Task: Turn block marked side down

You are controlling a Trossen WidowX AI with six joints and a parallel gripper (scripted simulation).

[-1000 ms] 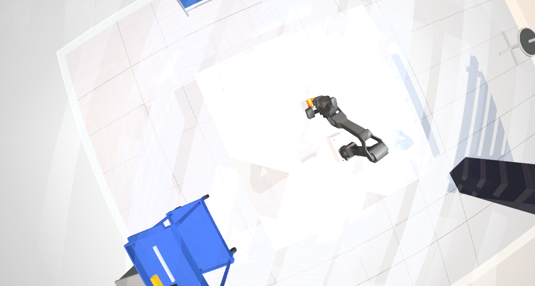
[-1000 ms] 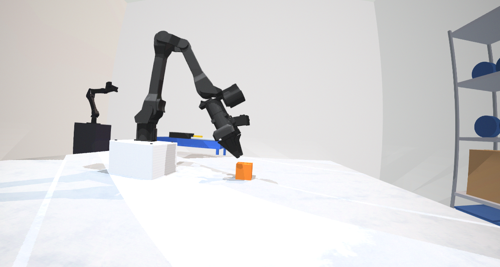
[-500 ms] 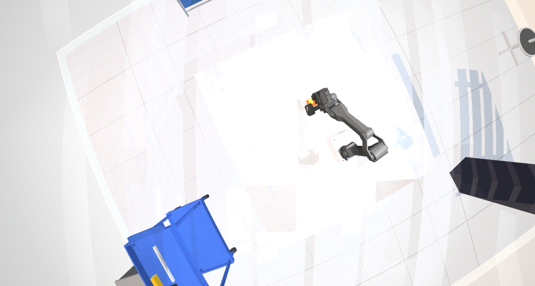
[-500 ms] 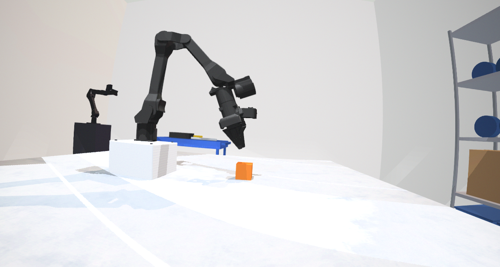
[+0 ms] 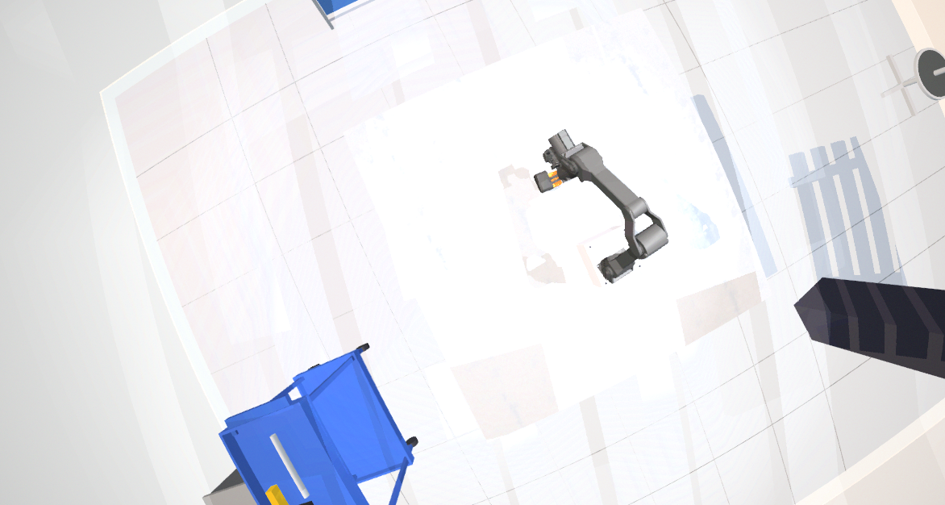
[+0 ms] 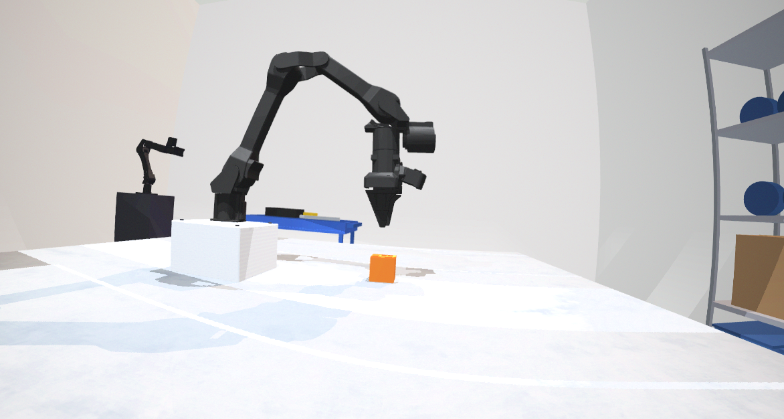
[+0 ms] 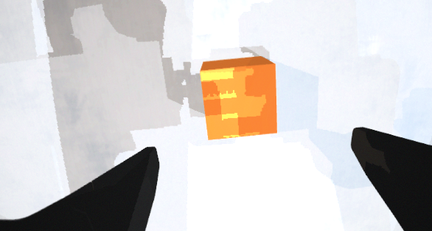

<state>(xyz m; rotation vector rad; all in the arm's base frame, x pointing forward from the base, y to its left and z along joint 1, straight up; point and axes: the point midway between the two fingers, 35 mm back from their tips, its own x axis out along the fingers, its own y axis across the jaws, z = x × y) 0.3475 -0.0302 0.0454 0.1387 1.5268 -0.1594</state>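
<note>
My gripper tip is 9 cm above the block and 1 cm past it.
</note>
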